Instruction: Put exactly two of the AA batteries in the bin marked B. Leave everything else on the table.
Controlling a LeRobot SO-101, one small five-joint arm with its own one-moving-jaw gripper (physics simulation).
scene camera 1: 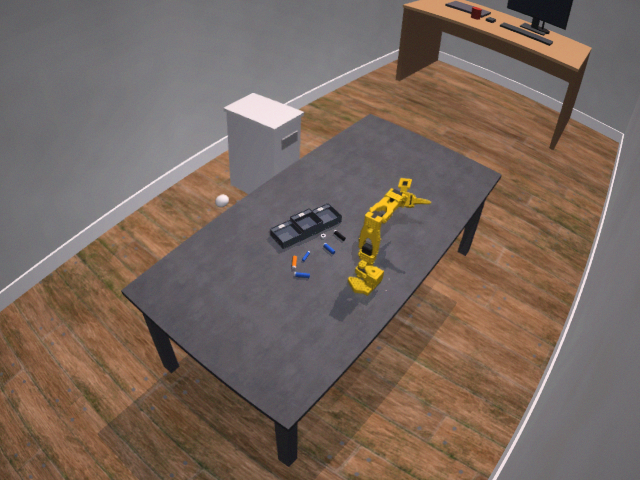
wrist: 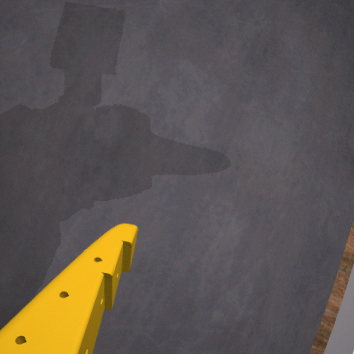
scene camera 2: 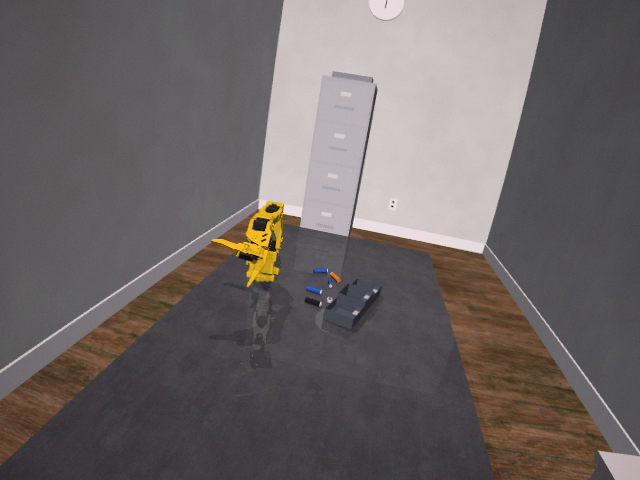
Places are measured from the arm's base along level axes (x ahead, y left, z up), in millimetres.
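Where they show: hand, tool point: [wrist: 134, 242] [scene camera 2: 247, 284]; arm's base, link origin: [scene camera 1: 359, 279] [scene camera 2: 268, 275].
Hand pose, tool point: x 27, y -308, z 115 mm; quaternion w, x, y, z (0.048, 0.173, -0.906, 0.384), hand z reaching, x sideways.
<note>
Things, the pixels of their top centre, and the offset from my tool point. Level surfaces: height alone.
- orange battery, top centre: [scene camera 1: 294, 261] [scene camera 2: 335, 275] dx +179, dy +390, dz -100 mm
- black battery, top centre: [scene camera 2: 313, 299] [scene camera 1: 339, 233] dx +142, dy +188, dz -100 mm
- dark three-compartment bin unit, top centre: [scene camera 2: 356, 292] [scene camera 1: 306, 218] dx +257, dy +229, dz -68 mm
- small white ring-like object, top centre: [scene camera 2: 329, 298] [scene camera 1: 323, 235] dx +184, dy +226, dz -106 mm
- dark table, surface height: dz -115 mm
Three blue batteries lie on the table: one [scene camera 1: 329, 248] [scene camera 2: 313, 289] near the black one, a smaller one [scene camera 1: 306, 256] [scene camera 2: 329, 283], and one [scene camera 1: 301, 274] [scene camera 2: 320, 270] farthest from the bins. An orange battery [scene camera 1: 294, 261] [scene camera 2: 335, 277] and a black battery [scene camera 1: 339, 235] [scene camera 2: 312, 301] lie there too. The dark three-compartment bin unit [scene camera 1: 311, 234] [scene camera 2: 338, 316] stands beside them; its white labels are too small to read. My gripper [scene camera 1: 419, 203] [scene camera 2: 231, 262] is fully open and empty, above the table away from the batteries. In the wrist view one notched jaw [wrist: 75, 295] shows.
A small white ring-like object [scene camera 1: 323, 235] [scene camera 2: 329, 299] lies between the black battery and the bins. The dark table [scene camera 1: 232, 330] [scene camera 2: 258, 423] [wrist: 260, 125] extends around the arm; its edge shows at the right of the wrist view. A white cabinet [scene camera 1: 253, 149] stands beyond the table.
</note>
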